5 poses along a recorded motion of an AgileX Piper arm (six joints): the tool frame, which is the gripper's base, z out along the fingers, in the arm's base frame.
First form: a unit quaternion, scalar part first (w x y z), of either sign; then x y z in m.
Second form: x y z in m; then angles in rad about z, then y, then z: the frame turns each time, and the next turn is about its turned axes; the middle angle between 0 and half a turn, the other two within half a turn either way. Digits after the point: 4 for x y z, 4 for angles.
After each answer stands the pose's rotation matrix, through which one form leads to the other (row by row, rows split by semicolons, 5 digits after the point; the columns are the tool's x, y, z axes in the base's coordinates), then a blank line. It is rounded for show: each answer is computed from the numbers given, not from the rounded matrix.
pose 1, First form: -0.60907, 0.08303, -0.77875, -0.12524, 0.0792, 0.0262, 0.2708
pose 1, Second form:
0.0792, 0.0262, 0.2708, 0.3090, 1.7995, 0.0966
-0.24428 -0.28188 0.92783; 0.02324 0.95484 0.29620; -0.96943 0.09392 -0.22669

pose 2, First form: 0.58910, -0.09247, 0.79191, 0.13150, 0.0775, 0.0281, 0.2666
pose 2, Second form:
0.0775, 0.0281, 0.2666, 0.3359, 1.8456, 0.1034
-0.28882 -0.30139 0.90871; 0.00848 0.94831 0.31722; -0.95734 0.09932 -0.27134

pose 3, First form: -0.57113, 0.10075, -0.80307, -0.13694, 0.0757, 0.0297, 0.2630
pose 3, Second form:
0.0757, 0.0297, 0.2630, 0.3601, 1.8861, 0.1105
-0.32733 -0.31824 0.88971; -0.00540 0.94219 0.33502; -0.94489 0.10486 -0.31013

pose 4, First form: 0.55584, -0.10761, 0.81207, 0.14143, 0.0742, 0.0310, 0.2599
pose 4, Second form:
0.0742, 0.0310, 0.2599, 0.3809, 1.9199, 0.1174
-0.35892 -0.33200 0.87233; -0.01755 0.93684 0.34933; -0.93320 0.11007 -0.34208

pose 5, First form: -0.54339, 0.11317, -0.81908, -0.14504, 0.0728, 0.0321, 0.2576
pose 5, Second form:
0.0728, 0.0321, 0.2576, 0.3981, 1.9470, 0.1235
-0.38385 -0.34301 0.85732; -0.02776 0.93231 0.36059; -0.92298 0.11461 -0.36739

